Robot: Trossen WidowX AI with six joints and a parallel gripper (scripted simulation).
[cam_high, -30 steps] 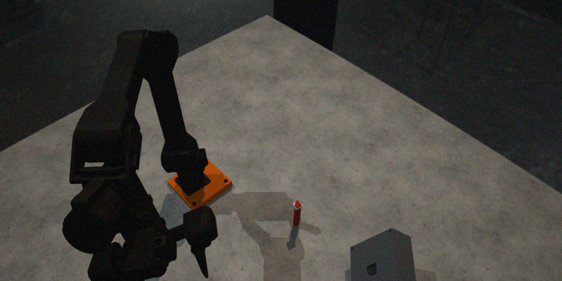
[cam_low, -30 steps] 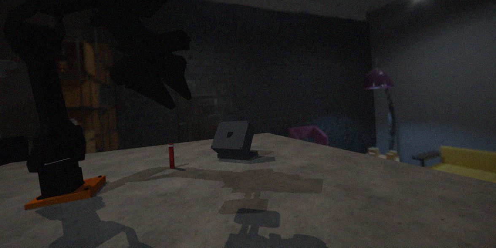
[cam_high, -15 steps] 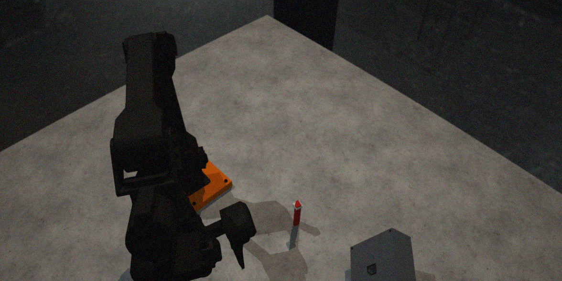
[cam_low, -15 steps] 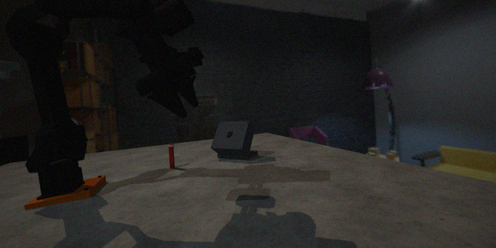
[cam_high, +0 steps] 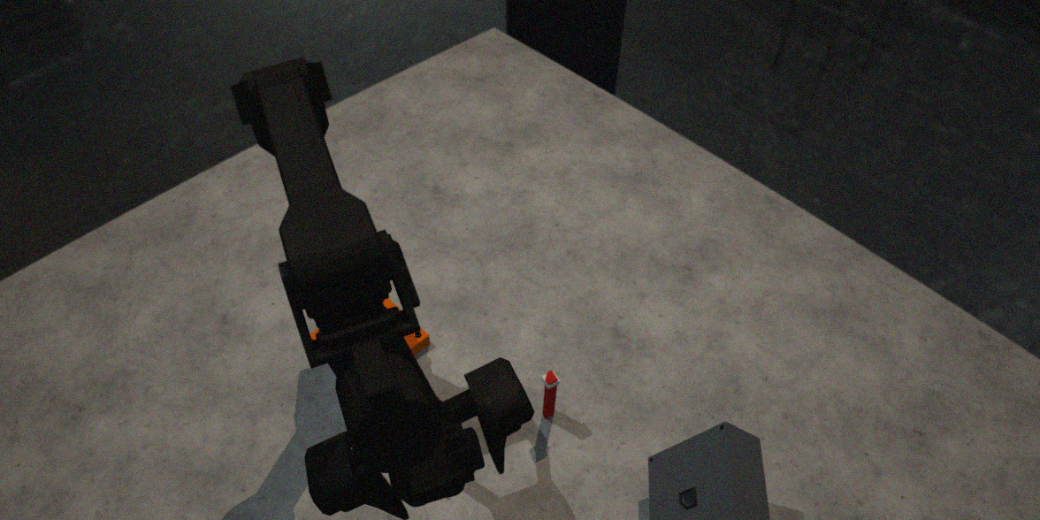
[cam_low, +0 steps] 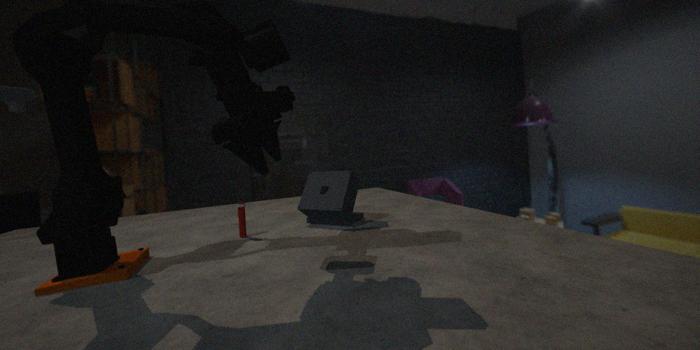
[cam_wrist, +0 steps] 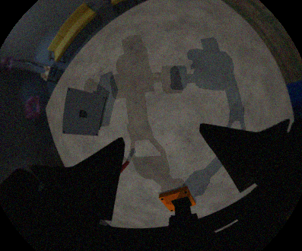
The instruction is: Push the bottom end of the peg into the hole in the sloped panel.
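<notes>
Right now my gripper tip is 7 cm past the red peg, 19 cm to the right of it and 11 cm above it. Round my gripper tip: grey sloped panel (15 cm ahead, 20 cm to the left, 9 cm below).
</notes>
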